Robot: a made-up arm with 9 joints. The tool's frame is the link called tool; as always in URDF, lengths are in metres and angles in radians. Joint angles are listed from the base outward.
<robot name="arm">
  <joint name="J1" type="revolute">
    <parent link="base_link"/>
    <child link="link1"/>
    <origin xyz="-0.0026 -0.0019 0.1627"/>
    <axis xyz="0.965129 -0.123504 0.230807"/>
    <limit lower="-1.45" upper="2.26"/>
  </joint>
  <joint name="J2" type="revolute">
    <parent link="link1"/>
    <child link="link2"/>
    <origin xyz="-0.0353 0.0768 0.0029"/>
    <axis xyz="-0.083 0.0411 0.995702"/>
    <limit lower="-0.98" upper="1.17"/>
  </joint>
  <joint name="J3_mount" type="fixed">
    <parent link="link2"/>
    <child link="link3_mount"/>
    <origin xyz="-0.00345 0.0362 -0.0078"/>
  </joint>
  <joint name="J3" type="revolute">
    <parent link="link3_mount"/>
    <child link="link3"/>
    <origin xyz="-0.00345 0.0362 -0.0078"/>
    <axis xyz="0 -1 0"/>
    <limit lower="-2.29" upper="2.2"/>
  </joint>
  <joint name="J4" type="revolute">
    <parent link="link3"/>
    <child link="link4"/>
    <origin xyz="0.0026 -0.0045 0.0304"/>
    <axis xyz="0 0 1"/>
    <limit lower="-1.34" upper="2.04"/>
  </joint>
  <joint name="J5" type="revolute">
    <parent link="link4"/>
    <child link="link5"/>
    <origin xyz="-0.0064 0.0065 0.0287"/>
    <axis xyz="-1 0 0"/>
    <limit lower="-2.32" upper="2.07"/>
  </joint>
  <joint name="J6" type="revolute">
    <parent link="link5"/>
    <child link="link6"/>
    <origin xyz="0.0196 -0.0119 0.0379"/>
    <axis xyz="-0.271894 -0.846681 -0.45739"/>
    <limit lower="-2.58" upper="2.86"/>
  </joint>
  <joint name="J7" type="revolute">
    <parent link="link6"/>
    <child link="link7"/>
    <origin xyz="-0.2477 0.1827 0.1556"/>
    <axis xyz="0 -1 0"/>
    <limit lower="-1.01" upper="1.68"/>
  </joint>
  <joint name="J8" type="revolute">
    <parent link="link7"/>
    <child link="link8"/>
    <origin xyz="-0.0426 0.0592 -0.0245"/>
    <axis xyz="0 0 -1"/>
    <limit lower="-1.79" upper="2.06"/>
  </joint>
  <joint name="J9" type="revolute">
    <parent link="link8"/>
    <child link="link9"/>
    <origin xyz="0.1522 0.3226 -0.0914"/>
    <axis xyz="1 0 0"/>
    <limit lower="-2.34" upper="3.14"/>
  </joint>
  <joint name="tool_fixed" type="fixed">
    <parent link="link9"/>
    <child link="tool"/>
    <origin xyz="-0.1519 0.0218 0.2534" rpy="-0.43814 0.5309 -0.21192"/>
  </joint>
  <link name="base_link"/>
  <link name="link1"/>
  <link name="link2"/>
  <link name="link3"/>
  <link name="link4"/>
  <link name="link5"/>
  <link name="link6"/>
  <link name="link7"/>
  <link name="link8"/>
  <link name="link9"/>
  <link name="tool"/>
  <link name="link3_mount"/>
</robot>
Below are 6 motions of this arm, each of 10 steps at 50 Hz.
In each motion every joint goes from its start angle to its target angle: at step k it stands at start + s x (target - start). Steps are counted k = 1, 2, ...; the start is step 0. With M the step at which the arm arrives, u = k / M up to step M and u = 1 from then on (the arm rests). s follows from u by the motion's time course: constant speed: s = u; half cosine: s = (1 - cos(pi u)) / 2; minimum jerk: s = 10 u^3 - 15 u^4 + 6 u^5.
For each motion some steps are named. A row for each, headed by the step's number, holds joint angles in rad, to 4 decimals.
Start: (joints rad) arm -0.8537 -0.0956 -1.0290 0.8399 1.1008 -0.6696 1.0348 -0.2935 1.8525
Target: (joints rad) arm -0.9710 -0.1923 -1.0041 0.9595 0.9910 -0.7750 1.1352 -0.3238 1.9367
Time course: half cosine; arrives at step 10
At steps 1, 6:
1: -0.8566 -0.0980 -1.0284 0.8428 1.0981 -0.6722 1.0373 -0.2942 1.8546
6: -0.9305 -0.1589 -1.0127 0.9182 1.0289 -0.7386 1.1005 -0.3133 1.9076

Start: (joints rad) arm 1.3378 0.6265 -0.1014 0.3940 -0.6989 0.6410 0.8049 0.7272 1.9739
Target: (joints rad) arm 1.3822 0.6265 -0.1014 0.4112 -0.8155 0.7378 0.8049 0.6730 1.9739
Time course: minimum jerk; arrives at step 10
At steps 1, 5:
1: 1.3382 0.6265 -0.1014 0.3941 -0.6999 0.6418 0.8049 0.7267 1.9739
5: 1.3600 0.6265 -0.1014 0.4026 -0.7572 0.6894 0.8049 0.7001 1.9739

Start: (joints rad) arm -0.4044 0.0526 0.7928 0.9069 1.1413 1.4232 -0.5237 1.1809 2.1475
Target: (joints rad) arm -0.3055 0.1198 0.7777 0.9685 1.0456 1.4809 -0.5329 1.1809 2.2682
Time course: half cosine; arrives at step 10
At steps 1, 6, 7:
1: -0.4020 0.0542 0.7924 0.9084 1.1390 1.4246 -0.5239 1.1809 2.1505
6: -0.3397 0.0966 0.7829 0.9472 1.0787 1.4610 -0.5297 1.1809 2.2265
7: -0.3259 0.1059 0.7808 0.9558 1.0653 1.4690 -0.5310 1.1809 2.2433

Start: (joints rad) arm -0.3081 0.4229 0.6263 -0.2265 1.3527 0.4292 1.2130 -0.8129 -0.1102
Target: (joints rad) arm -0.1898 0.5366 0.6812 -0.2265 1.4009 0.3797 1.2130 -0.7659 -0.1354
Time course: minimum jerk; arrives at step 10
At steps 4, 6, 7, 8, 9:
4: -0.2705 0.4590 0.6437 -0.2265 1.3680 0.4135 1.2130 -0.7980 -0.1182
6: -0.2274 0.5005 0.6638 -0.2265 1.3856 0.3954 1.2130 -0.7808 -0.1274
7: -0.2091 0.5181 0.6722 -0.2265 1.3930 0.3878 1.2130 -0.7736 -0.1313
8: -0.1967 0.5300 0.6780 -0.2265 1.3981 0.3826 1.2130 -0.7686 -0.1339
9: -0.1908 0.5356 0.6807 -0.2265 1.4005 0.3801 1.2130 -0.7663 -0.1352

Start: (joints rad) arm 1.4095 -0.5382 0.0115 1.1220 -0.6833 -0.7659 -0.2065 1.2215 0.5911
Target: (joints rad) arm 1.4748 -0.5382 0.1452 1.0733 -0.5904 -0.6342 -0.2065 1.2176 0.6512
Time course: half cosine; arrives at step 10
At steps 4, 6, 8, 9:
4: 1.4321 -0.5382 0.0577 1.1052 -0.6512 -0.7204 -0.2065 1.2202 0.6119
6: 1.4522 -0.5382 0.0990 1.0901 -0.6225 -0.6797 -0.2065 1.2189 0.6304
8: 1.4686 -0.5382 0.1324 1.0780 -0.5993 -0.6468 -0.2065 1.2180 0.6455
9: 1.4732 -0.5382 0.1419 1.0745 -0.5927 -0.6374 -0.2065 1.2177 0.6497

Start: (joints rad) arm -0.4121 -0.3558 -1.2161 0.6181 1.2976 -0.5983 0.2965 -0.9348 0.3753
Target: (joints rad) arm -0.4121 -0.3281 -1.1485 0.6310 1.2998 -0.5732 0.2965 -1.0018 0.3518
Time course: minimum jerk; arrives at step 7
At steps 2, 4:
2: -0.4121 -0.3518 -1.2063 0.6200 1.2979 -0.5947 0.2965 -0.9445 0.3719
4: -0.4121 -0.3383 -1.1734 0.6263 1.2990 -0.5824 0.2965 -0.9772 0.3604

